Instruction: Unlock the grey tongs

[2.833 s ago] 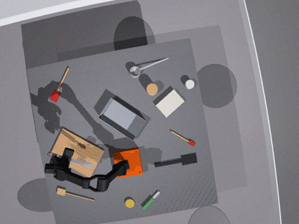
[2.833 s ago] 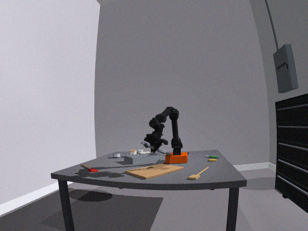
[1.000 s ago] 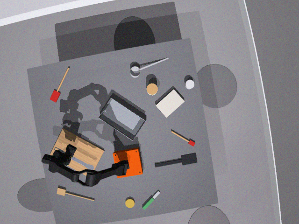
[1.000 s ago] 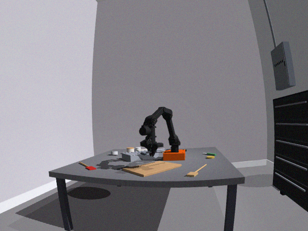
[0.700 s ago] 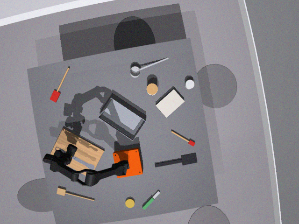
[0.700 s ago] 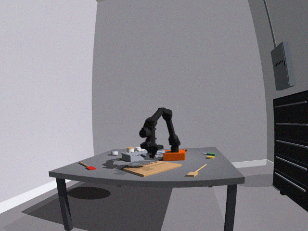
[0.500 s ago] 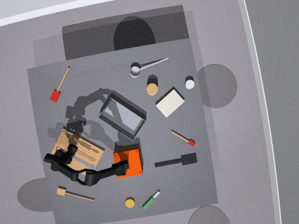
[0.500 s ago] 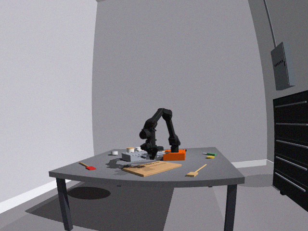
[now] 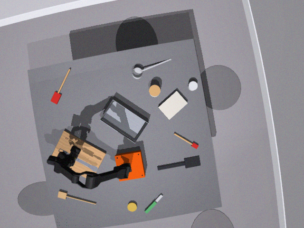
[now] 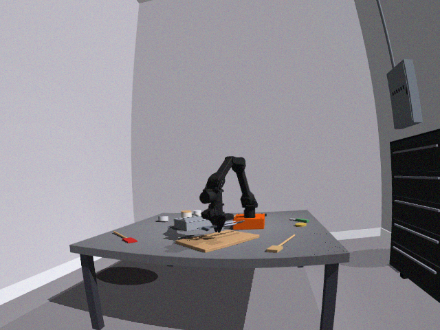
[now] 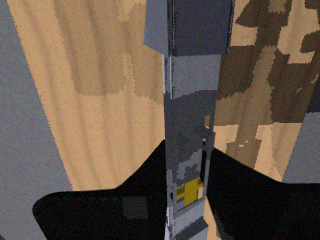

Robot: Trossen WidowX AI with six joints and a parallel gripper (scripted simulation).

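The yellow lock piece lies 1 cm to the right of my gripper tip and 3 cm above it. The rest, counted from my gripper tip: roasting tin (18 cm ahead, 40 cm to the right, 2 cm below); then red spatula (51 cm ahead, 4 cm to the left, 4 cm below); then wooden board (4 cm below).
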